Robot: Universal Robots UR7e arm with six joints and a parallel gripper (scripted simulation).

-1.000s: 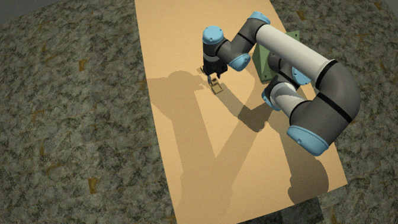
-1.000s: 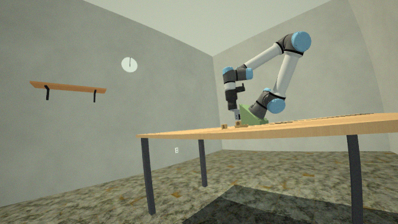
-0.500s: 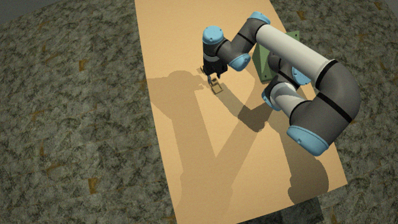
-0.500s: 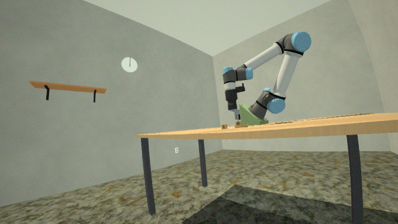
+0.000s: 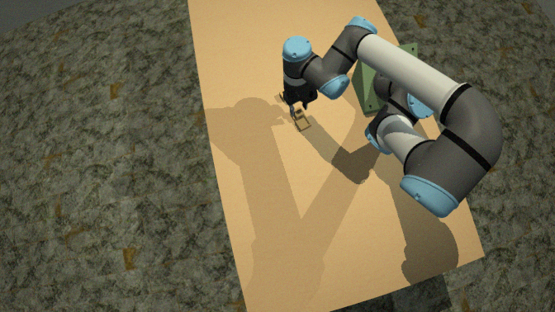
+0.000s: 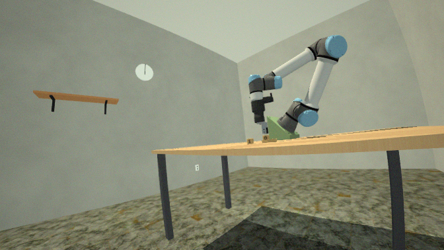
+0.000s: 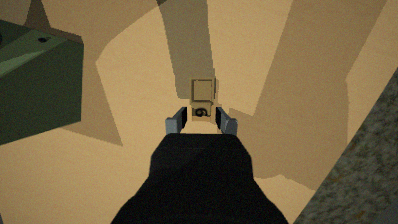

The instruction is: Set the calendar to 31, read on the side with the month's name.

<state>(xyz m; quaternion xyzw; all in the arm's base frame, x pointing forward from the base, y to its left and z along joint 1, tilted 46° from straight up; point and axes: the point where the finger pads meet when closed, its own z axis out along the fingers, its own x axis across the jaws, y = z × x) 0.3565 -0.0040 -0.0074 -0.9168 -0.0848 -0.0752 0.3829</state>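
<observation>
My gripper is now 6 cm above the wooden tray and 2 cm to the right of it.
</observation>
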